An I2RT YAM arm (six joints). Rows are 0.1 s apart.
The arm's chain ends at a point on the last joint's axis. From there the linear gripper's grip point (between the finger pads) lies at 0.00 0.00 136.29 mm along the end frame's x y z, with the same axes.
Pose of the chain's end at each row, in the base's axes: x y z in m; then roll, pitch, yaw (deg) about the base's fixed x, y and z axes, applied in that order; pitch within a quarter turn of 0, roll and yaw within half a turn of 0:
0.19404, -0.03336, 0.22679, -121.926, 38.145, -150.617
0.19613, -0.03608, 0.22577, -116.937, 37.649, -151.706
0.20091, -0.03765, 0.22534, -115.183, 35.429, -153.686
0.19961, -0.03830, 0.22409, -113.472, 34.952, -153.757
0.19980, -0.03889, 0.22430, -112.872, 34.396, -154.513
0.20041, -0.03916, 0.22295, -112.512, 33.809, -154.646
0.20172, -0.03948, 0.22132, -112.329, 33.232, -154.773
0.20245, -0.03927, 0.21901, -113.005, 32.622, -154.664
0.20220, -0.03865, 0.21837, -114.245, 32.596, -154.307
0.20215, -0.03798, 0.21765, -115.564, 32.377, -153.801
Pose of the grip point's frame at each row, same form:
0.28958, -0.11231, 0.17011, -121.926, 38.145, -150.617
0.28693, -0.12519, 0.17689, -116.937, 37.649, -151.706
0.28572, -0.13330, 0.17809, -115.183, 35.429, -153.686
0.28278, -0.13668, 0.17960, -113.472, 34.952, -153.757
0.28085, -0.13937, 0.18059, -112.872, 34.396, -154.513
0.28056, -0.14050, 0.17959, -112.512, 33.809, -154.646
0.28112, -0.14143, 0.17801, -112.329, 33.232, -154.773
0.28209, -0.14037, 0.17415, -113.005, 32.622, -154.664
0.28325, -0.13756, 0.17122, -114.245, 32.596, -154.307
0.28469, -0.13439, 0.16798, -115.564, 32.377, -153.801

